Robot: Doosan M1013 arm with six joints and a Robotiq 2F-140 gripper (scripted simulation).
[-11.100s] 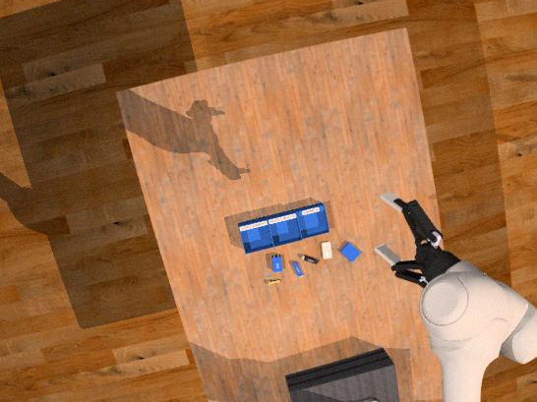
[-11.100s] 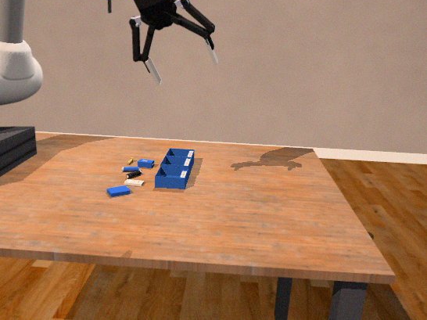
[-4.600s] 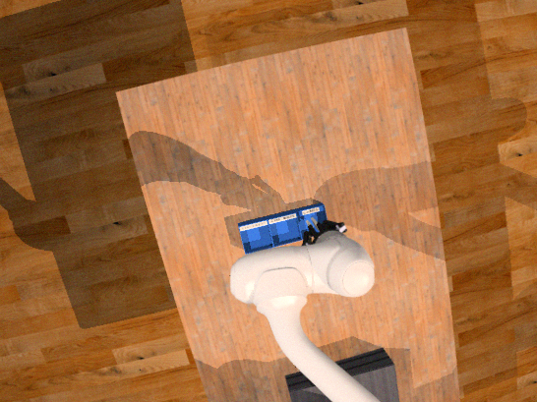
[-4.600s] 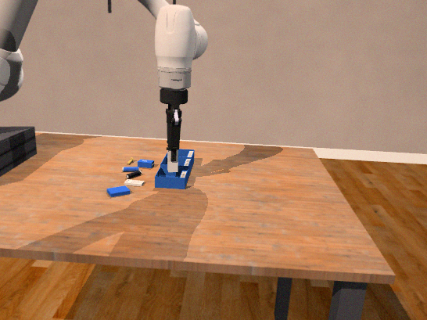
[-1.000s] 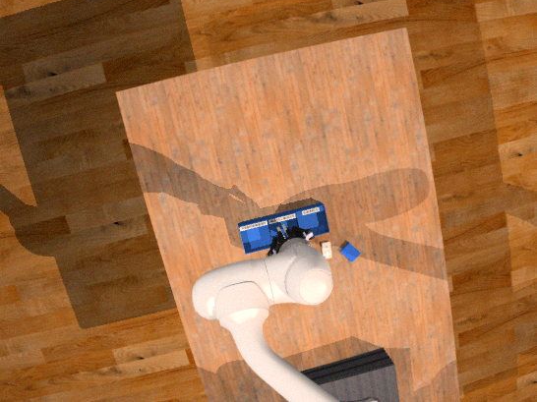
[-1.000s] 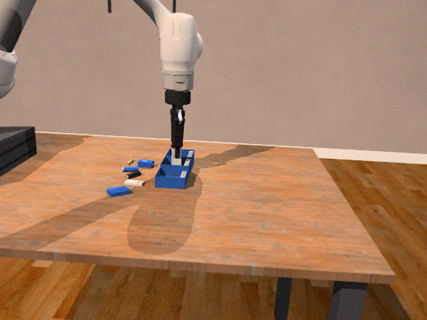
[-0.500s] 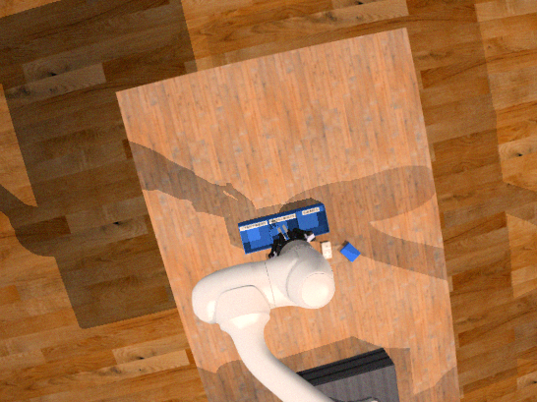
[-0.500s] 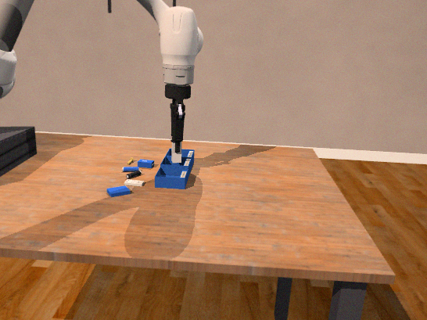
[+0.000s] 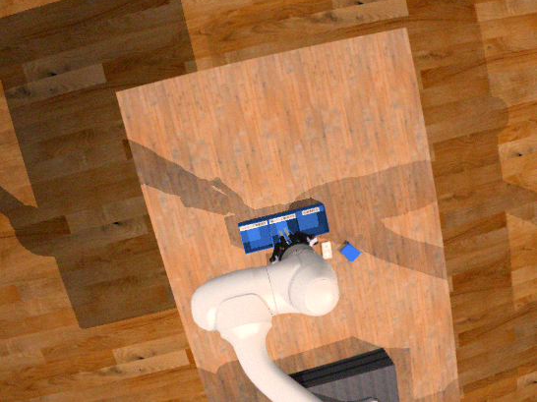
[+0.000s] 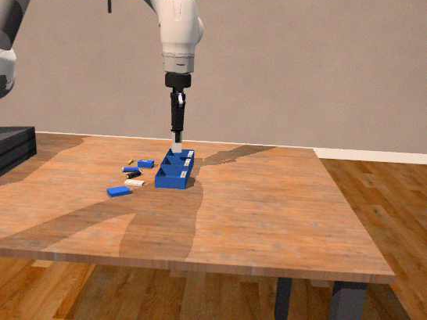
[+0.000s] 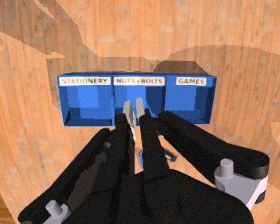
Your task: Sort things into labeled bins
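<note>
Right now the white domino is 9 cm behind my hand, 13 cm to the right of it and 9 cm below it. Round my hand: blue three-compartment bin row: 1 cm to the right, 8 cm below; then blue rectangular battery: 10 cm behind, 2 cm to the left, 9 cm below; then black cylindrical battery: 11 cm behind, 8 cm to the right, 9 cm below.
</note>
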